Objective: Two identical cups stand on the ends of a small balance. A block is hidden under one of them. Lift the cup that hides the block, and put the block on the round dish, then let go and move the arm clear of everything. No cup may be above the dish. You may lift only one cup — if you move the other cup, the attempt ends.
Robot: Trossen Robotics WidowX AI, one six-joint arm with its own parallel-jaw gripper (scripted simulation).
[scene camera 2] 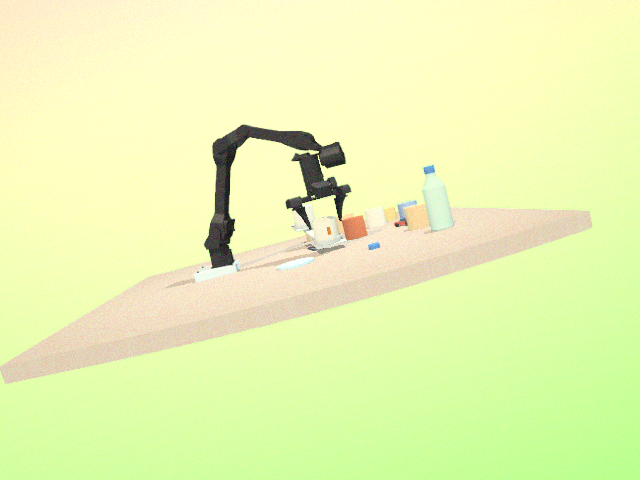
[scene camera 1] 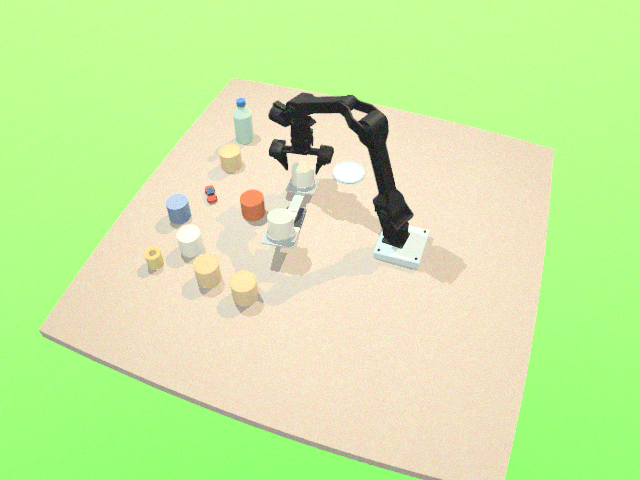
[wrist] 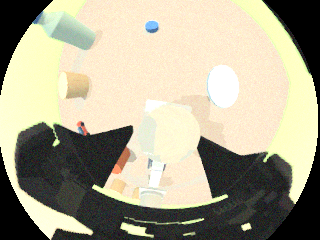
The gripper (scene camera 2: 325, 225) is open and holds nothing. Also in view: a bottle (scene camera 2: 434, 192), a tan cylinder (wrist: 74, 85), a tan cylinder (scene camera 1: 243, 284) and a tan cylinder (scene camera 1: 206, 267).
The bottle also shows in scene camera 1 (scene camera 1: 244, 133). The gripper shows as well in scene camera 1 (scene camera 1: 301, 171) and in the wrist view (wrist: 165, 133).
